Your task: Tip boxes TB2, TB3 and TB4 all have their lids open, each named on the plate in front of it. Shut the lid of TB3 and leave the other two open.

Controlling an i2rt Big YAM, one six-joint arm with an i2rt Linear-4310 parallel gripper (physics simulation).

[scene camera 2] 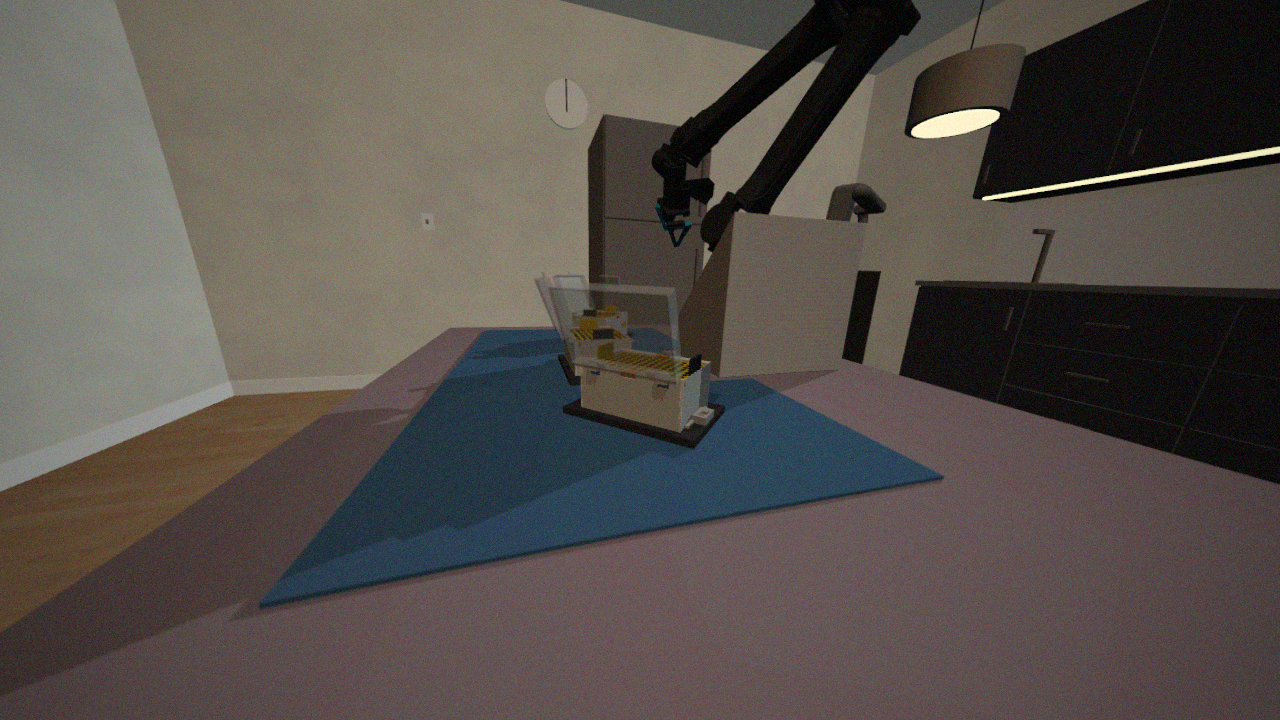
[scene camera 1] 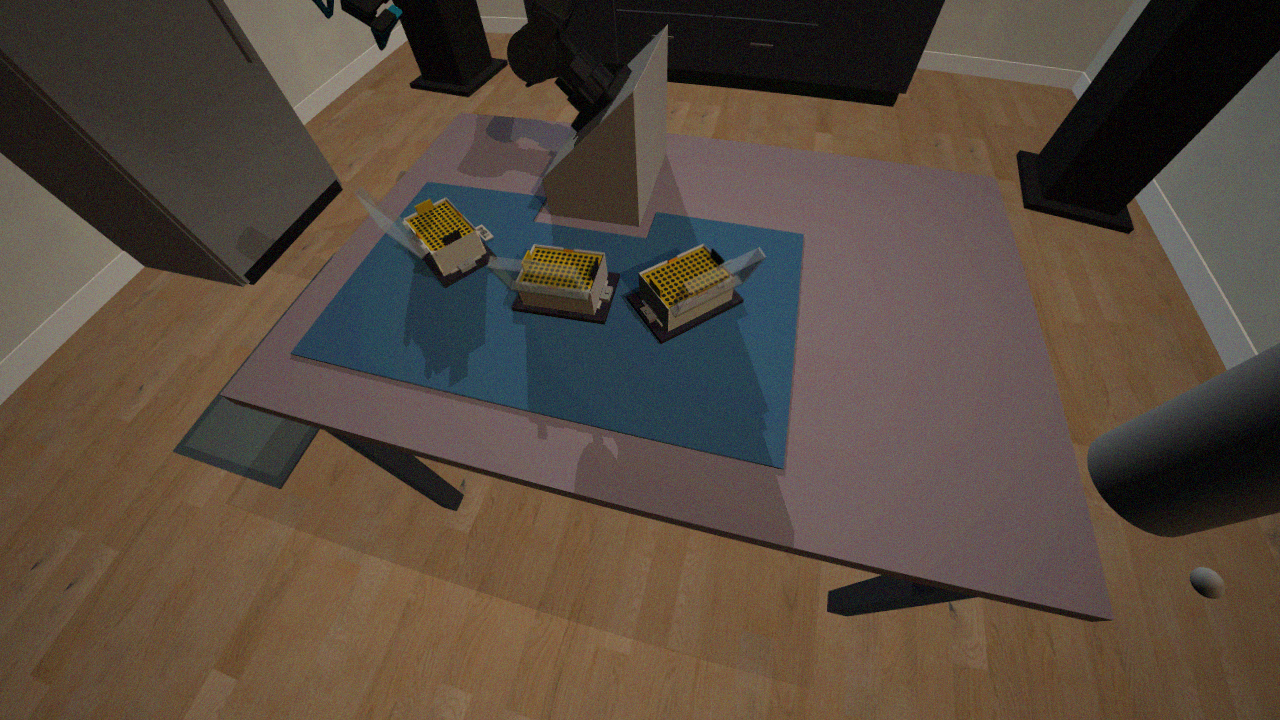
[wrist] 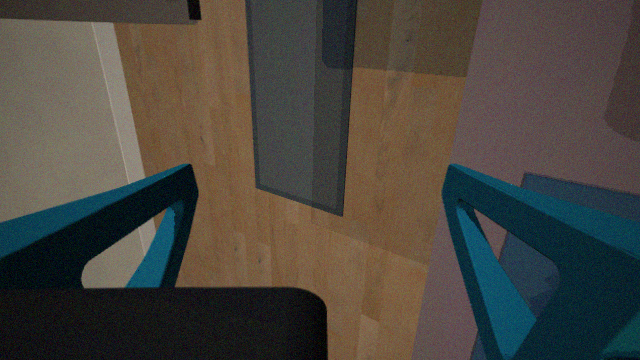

Note:
The pictures show: my gripper and a blue mat.
My gripper also shows in the wrist view.

